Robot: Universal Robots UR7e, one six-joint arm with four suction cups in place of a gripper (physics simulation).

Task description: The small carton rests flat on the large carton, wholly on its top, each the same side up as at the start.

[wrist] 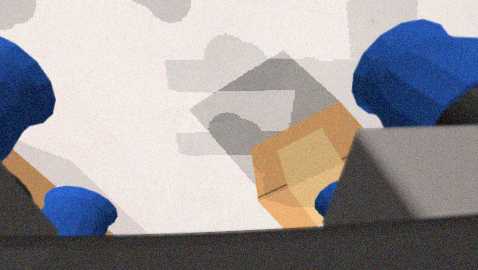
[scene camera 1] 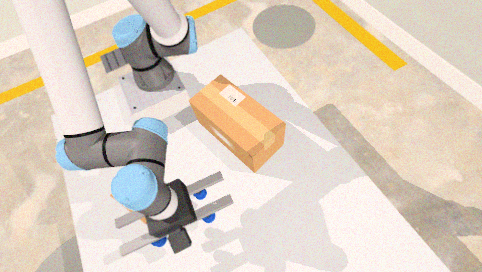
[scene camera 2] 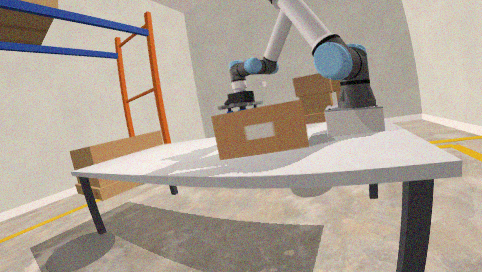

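Pixels of known places: hand, tool point: (wrist: 211,154); arm's base, link origin: (scene camera 1: 155,77) (scene camera 2: 356,106).
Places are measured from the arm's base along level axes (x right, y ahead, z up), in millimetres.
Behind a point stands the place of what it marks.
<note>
The large carton (scene camera 1: 237,120) {y 364, x -202, z 57 mm} (scene camera 2: 260,142) {y 305, x -279, z -56 mm} lies flat on the table, with tape and a white label on top; part of its side shows at the left edge of the wrist view (wrist: 31,177) {y 436, x -169, z -83 mm}. The small carton (scene camera 1: 143,218) {y 502, x 178, z -18 mm} (wrist: 305,155) {y 491, x 132, z -44 mm} is apart from it on the table, mostly hidden under the gripper in scene camera 1; it does not show in scene camera 2. Its taped top shows in the wrist view, partly covered by the gripper. My suction gripper (scene camera 1: 179,218) {y 560, x 57, z 36 mm} (scene camera 2: 242,108) {y 560, x 57, z 36 mm} is off and holds nothing. It hangs over the small carton, behind the large one in scene camera 2; the exact gap is unclear.
The white table (scene camera 1: 295,200) {y 636, x -271, z -95 mm} (scene camera 2: 410,150) {y -117, x -355, z -94 mm} carries the arm's base (scene camera 1: 152,77) {y 60, x 1, z 60 mm} (scene camera 2: 355,120) {y 11, x -81, z -46 mm}. More cartons (scene camera 2: 312,95) are stacked behind the base. A long carton (scene camera 2: 122,149) stands beyond the table's left end, near an orange and blue rack (scene camera 2: 158,85).
</note>
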